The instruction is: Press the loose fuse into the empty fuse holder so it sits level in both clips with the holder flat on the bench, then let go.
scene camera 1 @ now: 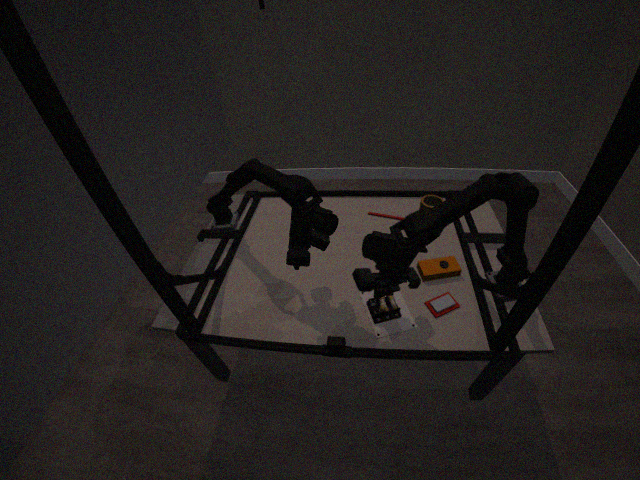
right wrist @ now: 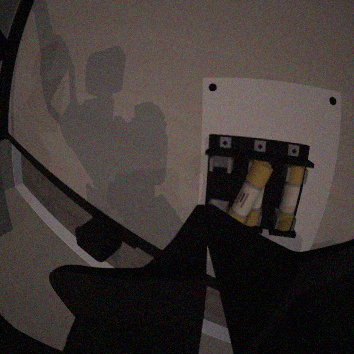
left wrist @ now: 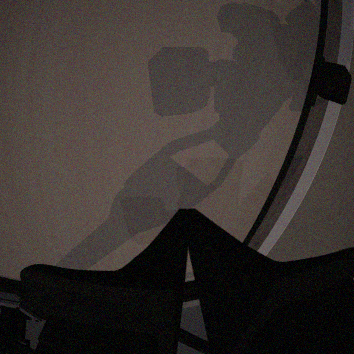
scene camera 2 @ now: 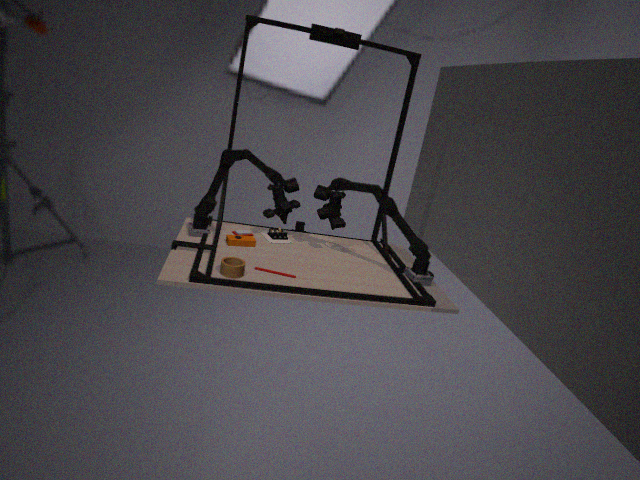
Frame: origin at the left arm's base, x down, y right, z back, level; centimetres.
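Seen in the pictures: left gripper, fingertip midpoint: (scene camera 1: 296, 269) (right wrist: 7, 47) (left wrist: 186, 215) (scene camera 2: 332, 229); right gripper, fingertip midpoint: (scene camera 1: 375, 297) (right wrist: 203, 211) (scene camera 2: 285, 224); left arm's base, origin of the base link: (scene camera 1: 224, 219) (left wrist: 14, 311) (scene camera 2: 419, 272); right arm's base, origin of the base link: (scene camera 1: 506, 282) (scene camera 2: 199, 227).
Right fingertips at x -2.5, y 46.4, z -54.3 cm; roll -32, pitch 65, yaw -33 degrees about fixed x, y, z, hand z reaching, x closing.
Observation:
Offsets run from my right fingertips to a thing's top centre.
The black three-slot fuse holder (scene camera 1: 390, 317) (scene camera 2: 278, 237) (right wrist: 233, 153) sits on a white plate (scene camera 1: 398, 326) (right wrist: 275, 110). In the right wrist view its left slot is empty, with bare clips. The loose fuse @[dx +2.5, dy -0.2, dz -2.2 cm] (right wrist: 245, 199), white with yellow ends, lies aslant across the middle slot, over the middle fuse @[dx +4.0, dy -0.3, dz -2.9 cm] (right wrist: 255, 216). Another fuse @[dx +4.0, dy -0.8, dz -5.6 cm] (right wrist: 289, 197) lies along the right slot. My right gripper (scene camera 1: 385, 295) (scene camera 2: 285, 222) (right wrist: 203, 211) is shut and empty above the holder; its fingers hide the lower left part. My left gripper (scene camera 1: 296, 266) (scene camera 2: 338, 226) (left wrist: 186, 215) is shut and empty, away from the holder.
An orange box @[dx +3.9, dy -13.2, dz -23.8 cm] (scene camera 1: 438, 268) (scene camera 2: 240, 240) and a red-framed card @[dx +5.9, dy +0.1, dz -20.9 cm] (scene camera 1: 442, 304) lie right of the holder in scene camera 1. A tape roll @[dx +2.3, dy -45.8, dz -31.5 cm] (scene camera 1: 430, 202) (scene camera 2: 232, 267) and a red stick @[dx +6.7, dy -43.9, dz -13.3 cm] (scene camera 1: 385, 215) (scene camera 2: 275, 272) lie farther back there. A black frame (scene camera 1: 279, 347) borders the table.

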